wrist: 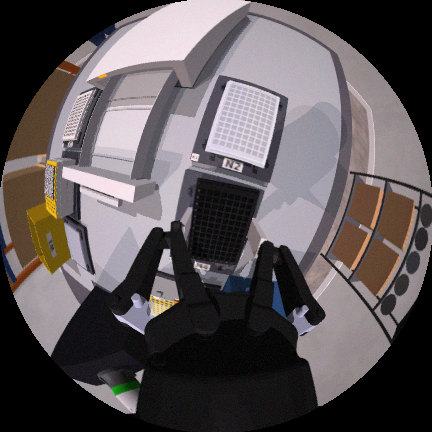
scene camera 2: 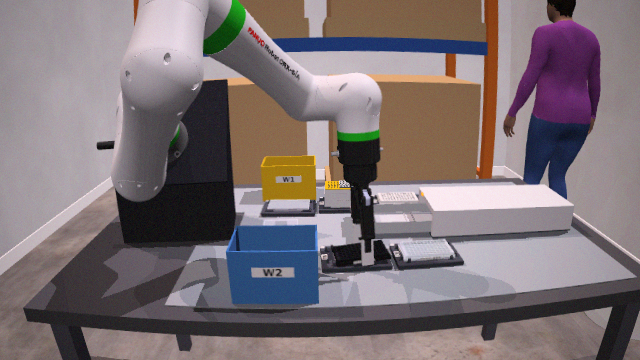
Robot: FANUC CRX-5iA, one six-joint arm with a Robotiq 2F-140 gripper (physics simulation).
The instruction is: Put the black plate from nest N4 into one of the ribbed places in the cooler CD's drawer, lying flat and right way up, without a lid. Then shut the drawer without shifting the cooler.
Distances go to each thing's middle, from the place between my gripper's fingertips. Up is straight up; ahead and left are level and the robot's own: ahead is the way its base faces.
Now: hand 160 mm short of the drawer (scene camera 2: 411,217), 190 mm to the right of it and 20 mm below it. The rest, counted from my hand: black plate (scene camera 2: 349,254): 10 mm behind, 10 mm above; clear plate (scene camera 2: 421,250): 160 mm ahead, 10 mm to the right; yellow-topped rack (wrist: 58,190): 20 mm ahead, 390 mm to the left, 30 mm above.
